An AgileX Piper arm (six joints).
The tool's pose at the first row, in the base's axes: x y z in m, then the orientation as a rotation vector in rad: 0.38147, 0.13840, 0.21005, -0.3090, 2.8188, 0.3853
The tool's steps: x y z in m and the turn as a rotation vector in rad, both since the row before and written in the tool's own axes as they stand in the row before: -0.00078, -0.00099, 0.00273, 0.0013, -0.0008, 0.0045; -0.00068, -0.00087, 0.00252, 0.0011, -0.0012, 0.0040; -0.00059, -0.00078, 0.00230, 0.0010, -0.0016, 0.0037; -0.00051, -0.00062, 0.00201, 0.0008, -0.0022, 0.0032; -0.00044, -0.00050, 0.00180, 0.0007, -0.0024, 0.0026; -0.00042, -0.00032, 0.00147, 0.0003, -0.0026, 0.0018; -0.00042, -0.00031, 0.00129, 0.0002, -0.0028, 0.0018; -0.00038, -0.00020, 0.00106, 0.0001, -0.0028, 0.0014; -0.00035, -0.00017, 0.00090, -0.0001, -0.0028, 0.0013; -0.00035, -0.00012, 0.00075, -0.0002, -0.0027, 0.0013; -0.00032, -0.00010, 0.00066, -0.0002, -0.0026, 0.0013; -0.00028, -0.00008, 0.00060, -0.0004, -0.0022, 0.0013; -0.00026, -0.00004, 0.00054, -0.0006, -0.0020, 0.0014; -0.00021, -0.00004, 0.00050, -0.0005, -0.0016, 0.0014; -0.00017, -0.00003, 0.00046, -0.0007, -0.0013, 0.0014
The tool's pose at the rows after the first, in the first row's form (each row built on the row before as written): 0.38311, 0.13839, 0.20753, -0.3022, 2.8193, 0.3845; 0.38457, 0.13841, 0.20520, -0.2960, 2.8193, 0.3839; 0.38588, 0.13843, 0.20307, -0.2902, 2.8188, 0.3833; 0.38700, 0.13850, 0.20122, -0.2850, 2.8175, 0.3829; 0.38798, 0.13861, 0.19957, -0.2806, 2.8159, 0.3826; 0.38882, 0.13879, 0.19827, -0.2773, 2.8138, 0.3827; 0.38961, 0.13893, 0.19714, -0.2740, 2.8115, 0.3829; 0.39029, 0.13910, 0.19623, -0.2713, 2.8091, 0.3832; 0.39089, 0.13925, 0.19547, -0.2688, 2.8067, 0.3837; 0.39144, 0.13940, 0.19486, -0.2663, 2.8043, 0.3844; 0.39194, 0.13954, 0.19433, -0.2638, 2.8020, 0.3851; 0.39238, 0.13968, 0.19385, -0.2615, 2.8001, 0.3860; 0.39278, 0.13983, 0.19343, -0.2592, 2.7984, 0.3872; 0.39312, 0.13997, 0.19303, -0.2569, 2.7971, 0.3883; 0.39341, 0.14010, 0.19266, -0.2548, 2.7961, 0.3896
